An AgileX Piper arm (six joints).
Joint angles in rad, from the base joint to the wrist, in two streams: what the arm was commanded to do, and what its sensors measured. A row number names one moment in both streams.
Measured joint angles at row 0:
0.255 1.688 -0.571 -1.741 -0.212 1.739
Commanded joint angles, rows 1 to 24:
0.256 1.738 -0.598 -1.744 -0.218 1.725
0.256 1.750 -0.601 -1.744 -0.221 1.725
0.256 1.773 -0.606 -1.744 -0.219 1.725
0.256 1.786 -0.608 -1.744 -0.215 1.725
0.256 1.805 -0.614 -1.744 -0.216 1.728
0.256 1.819 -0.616 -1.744 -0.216 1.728
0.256 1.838 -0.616 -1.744 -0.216 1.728
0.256 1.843 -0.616 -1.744 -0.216 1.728
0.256 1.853 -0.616 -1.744 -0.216 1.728
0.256 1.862 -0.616 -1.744 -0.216 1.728
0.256 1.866 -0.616 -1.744 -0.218 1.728
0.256 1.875 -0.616 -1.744 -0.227 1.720
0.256 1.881 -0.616 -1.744 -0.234 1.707
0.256 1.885 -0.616 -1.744 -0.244 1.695
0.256 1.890 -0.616 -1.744 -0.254 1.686
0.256 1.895 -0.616 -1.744 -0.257 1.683
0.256 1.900 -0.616 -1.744 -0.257 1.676
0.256 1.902 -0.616 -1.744 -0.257 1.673
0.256 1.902 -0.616 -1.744 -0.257 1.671
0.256 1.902 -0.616 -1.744 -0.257 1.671
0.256 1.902 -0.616 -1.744 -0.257 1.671
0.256 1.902 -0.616 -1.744 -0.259 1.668
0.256 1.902 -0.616 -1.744 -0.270 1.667
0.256 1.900 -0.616 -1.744 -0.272 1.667
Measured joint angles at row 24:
0.255 1.846 -0.645 -1.701 -0.289 1.674
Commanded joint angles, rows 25 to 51:
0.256 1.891 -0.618 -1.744 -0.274 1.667
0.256 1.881 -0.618 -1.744 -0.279 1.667
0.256 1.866 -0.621 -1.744 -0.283 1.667
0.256 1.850 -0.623 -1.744 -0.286 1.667
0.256 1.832 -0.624 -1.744 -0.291 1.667
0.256 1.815 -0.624 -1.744 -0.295 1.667
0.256 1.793 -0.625 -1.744 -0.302 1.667
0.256 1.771 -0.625 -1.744 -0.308 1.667
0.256 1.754 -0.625 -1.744 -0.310 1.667
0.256 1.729 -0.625 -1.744 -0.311 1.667
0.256 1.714 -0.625 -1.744 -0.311 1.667
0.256 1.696 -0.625 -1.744 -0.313 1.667
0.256 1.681 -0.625 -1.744 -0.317 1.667
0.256 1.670 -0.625 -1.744 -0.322 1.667
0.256 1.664 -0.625 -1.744 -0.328 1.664
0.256 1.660 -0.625 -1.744 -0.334 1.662
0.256 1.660 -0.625 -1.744 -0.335 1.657
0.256 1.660 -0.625 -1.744 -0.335 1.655
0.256 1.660 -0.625 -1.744 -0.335 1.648
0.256 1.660 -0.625 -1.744 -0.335 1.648
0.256 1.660 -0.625 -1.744 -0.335 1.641
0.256 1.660 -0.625 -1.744 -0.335 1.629
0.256 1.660 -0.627 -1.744 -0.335 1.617
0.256 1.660 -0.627 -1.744 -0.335 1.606
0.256 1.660 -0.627 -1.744 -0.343 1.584
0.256 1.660 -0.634 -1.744 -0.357 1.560
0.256 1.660 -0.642 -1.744 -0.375 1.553
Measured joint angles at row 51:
0.255 1.667 -0.626 -1.741 -0.333 1.615
